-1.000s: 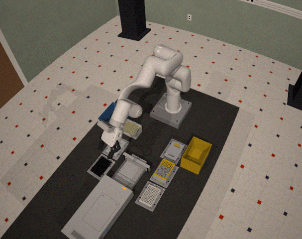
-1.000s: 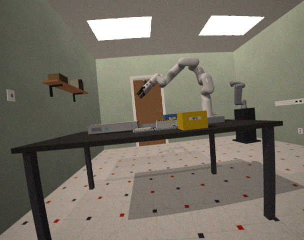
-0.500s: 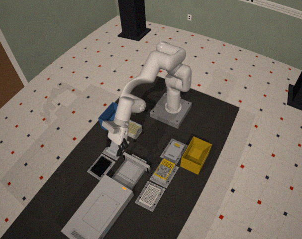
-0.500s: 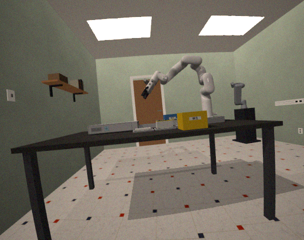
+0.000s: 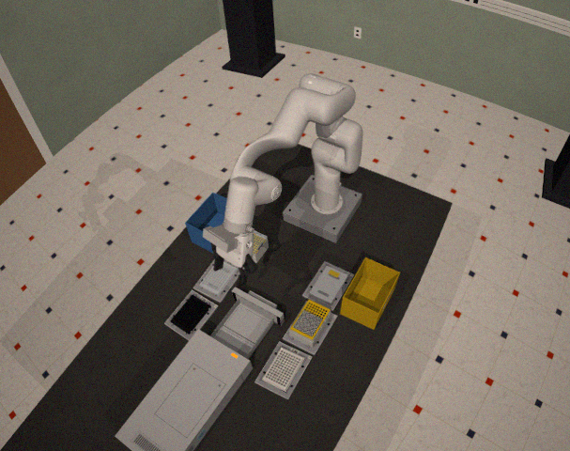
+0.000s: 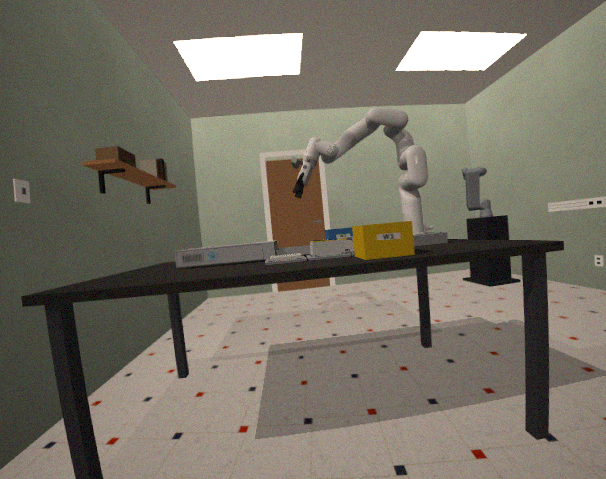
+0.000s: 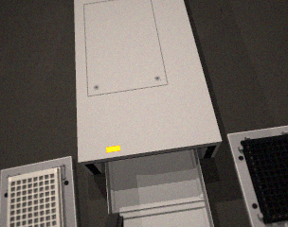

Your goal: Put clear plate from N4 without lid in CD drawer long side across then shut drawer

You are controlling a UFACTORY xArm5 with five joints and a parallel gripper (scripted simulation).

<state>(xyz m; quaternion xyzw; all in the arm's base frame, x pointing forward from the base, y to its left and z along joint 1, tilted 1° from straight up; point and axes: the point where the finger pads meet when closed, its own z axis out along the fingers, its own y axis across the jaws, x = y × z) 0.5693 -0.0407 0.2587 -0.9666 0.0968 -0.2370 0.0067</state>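
Now: the clear plate 290 mm below my hand, 170 mm to the right of it and 110 mm behind it. The rest, counted from my hand: drawer (270 mm below, 40 mm ahead, 20 mm to the left); then black plate (290 mm below, 170 mm to the right, 70 mm ahead); then white plate (290 mm below, 210 mm to the left, 90 mm ahead).
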